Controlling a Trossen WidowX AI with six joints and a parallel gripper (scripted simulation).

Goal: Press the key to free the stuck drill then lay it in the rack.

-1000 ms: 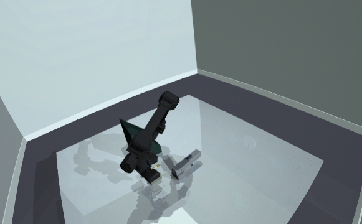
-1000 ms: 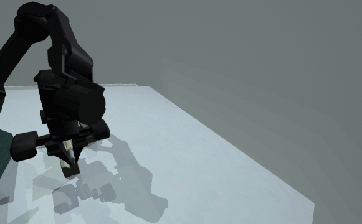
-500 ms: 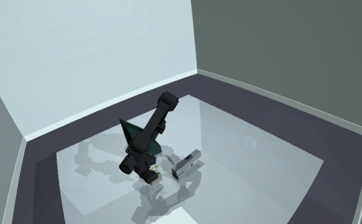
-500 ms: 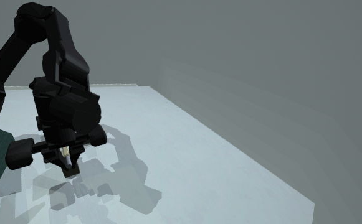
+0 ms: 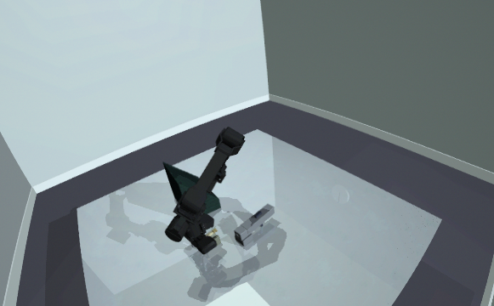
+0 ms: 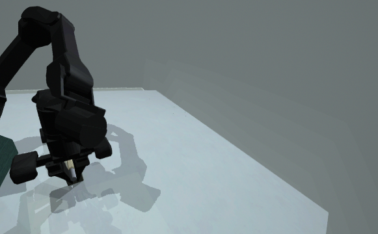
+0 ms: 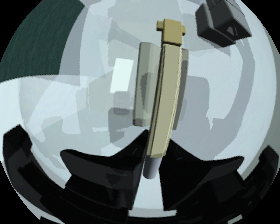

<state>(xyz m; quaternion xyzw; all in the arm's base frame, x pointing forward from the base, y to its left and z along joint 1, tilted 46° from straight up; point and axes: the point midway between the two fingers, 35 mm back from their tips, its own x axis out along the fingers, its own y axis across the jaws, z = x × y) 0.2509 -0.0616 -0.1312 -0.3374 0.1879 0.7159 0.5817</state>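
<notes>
The drill is 10 mm behind my gripper tip, 40 mm to the left of it and 30 mm above it. The rest, counted from my gripper tip: rack: 10 mm behind, 50 mm to the left, 10 mm below; then key: 10 mm ahead, 250 mm to the left, 30 mm above.
</notes>
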